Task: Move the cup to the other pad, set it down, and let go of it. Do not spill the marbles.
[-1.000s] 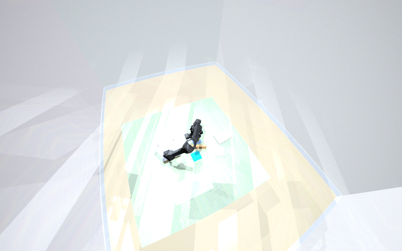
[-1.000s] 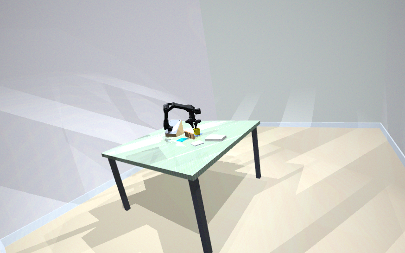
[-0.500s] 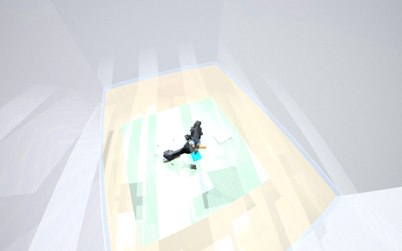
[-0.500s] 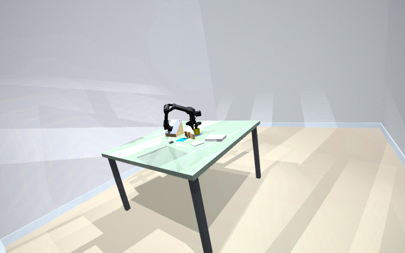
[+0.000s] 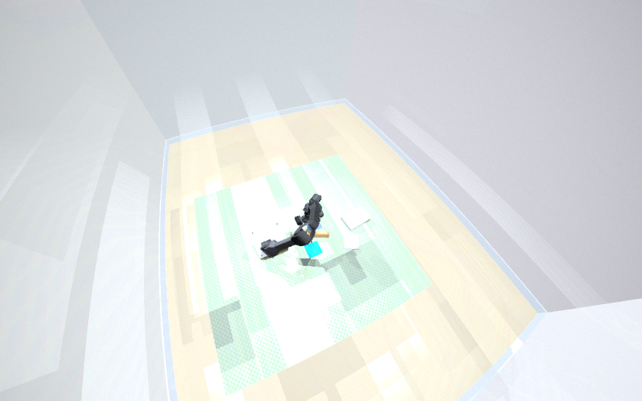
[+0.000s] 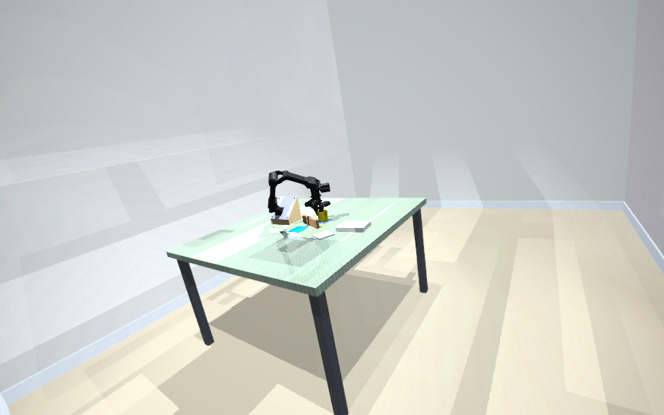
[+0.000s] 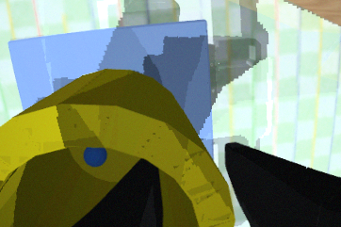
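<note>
The green marble lies 30 mm ahead of my gripper tip and 20 mm below it. The rest, counted from my gripper tip: light blue pad (40 mm below, 30 mm ahead, 10 mm to the right); blue marble (40 mm ahead, 20 mm below); yellow cup (30 mm ahead).
</note>
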